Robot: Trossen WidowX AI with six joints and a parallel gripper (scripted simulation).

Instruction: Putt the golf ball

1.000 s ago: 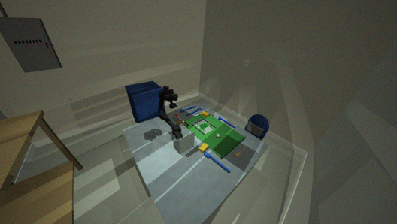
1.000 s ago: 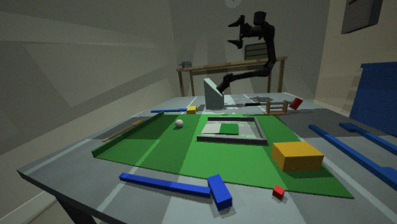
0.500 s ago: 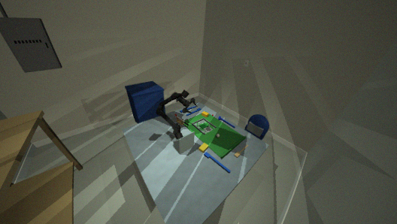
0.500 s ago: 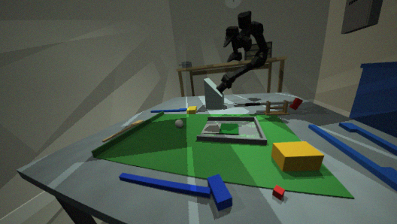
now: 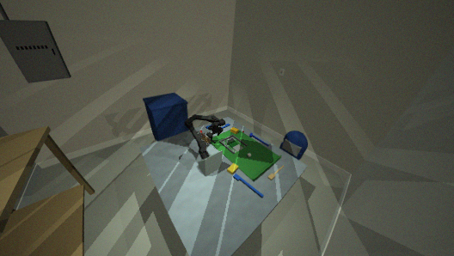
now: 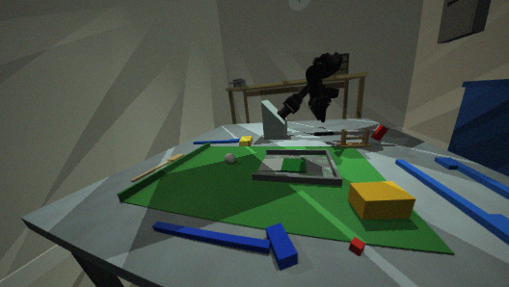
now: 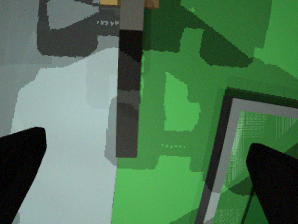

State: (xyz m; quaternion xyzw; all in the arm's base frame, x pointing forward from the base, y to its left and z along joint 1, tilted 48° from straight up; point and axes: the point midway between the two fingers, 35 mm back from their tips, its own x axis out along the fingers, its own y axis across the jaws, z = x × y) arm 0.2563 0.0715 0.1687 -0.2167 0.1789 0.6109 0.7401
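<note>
Now: the wooden rack 10 mm behind my gripper tip, 140 mm to the left of it and 80 mm below it. Round my gripper tip: green mat 210 mm ahead, 250 mm to the right, 120 mm below; then small red cube 480 mm ahead, 40 mm to the right, 110 mm below; then white golf ball 160 mm ahead, 380 mm to the right, 100 mm below.
</note>
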